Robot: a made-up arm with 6 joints. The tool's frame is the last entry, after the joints.
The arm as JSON. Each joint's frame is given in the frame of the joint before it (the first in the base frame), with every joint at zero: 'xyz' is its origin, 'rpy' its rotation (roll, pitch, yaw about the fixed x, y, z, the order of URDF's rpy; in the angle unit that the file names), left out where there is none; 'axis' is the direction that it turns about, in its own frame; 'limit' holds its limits. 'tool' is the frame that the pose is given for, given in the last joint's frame.
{
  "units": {
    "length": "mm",
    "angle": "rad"
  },
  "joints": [
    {
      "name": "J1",
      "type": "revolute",
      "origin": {
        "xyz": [
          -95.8,
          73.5,
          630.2
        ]
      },
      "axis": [
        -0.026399,
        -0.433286,
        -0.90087
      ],
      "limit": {
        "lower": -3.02,
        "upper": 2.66
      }
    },
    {
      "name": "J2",
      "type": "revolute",
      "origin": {
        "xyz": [
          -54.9,
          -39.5,
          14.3
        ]
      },
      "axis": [
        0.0,
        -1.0,
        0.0
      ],
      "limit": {
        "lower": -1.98,
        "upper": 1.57
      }
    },
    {
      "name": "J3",
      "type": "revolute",
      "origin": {
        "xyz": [
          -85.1,
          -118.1,
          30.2
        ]
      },
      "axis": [
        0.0,
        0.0,
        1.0
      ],
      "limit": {
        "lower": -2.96,
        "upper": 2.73
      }
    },
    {
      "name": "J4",
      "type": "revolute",
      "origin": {
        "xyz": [
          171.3,
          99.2,
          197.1
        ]
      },
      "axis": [
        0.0,
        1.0,
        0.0
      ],
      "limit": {
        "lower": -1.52,
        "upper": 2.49
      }
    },
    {
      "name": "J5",
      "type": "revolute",
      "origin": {
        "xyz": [
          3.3,
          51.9,
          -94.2
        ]
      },
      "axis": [
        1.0,
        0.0,
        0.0
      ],
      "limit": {
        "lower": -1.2,
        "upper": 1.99
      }
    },
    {
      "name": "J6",
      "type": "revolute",
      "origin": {
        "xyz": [
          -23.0,
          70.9,
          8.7
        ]
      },
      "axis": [
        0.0,
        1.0,
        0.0
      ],
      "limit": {
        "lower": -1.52,
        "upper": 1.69
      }
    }
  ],
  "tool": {
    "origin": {
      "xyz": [
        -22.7,
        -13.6,
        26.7
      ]
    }
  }
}
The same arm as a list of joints. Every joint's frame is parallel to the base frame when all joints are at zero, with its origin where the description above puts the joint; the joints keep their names.
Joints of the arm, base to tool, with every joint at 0 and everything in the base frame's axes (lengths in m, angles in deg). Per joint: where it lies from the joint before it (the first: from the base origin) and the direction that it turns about. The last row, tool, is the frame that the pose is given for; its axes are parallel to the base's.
J1: axis -0.026399 -0.433286 -0.90087 xyz -0.0958 0.0735 0.6302
J2: axis -y xyz -0.0549 -0.0395 0.0143
J3: axis +z xyz -0.0851 -0.1181 0.0302
J4: axis +y xyz 0.1713 0.0992 0.1971
J5: axis +x xyz 0.0033 0.0519 -0.0942
J6: axis +y xyz -0.023 0.0709 0.0087
tool: xyz -0.0227 -0.0136 0.0267
Joint limits (deg, base to tool): -173.03..152.41 -113.45..89.95 -169.6..156.42 -87.09..142.67 -68.75..114.02 -87.09..96.83

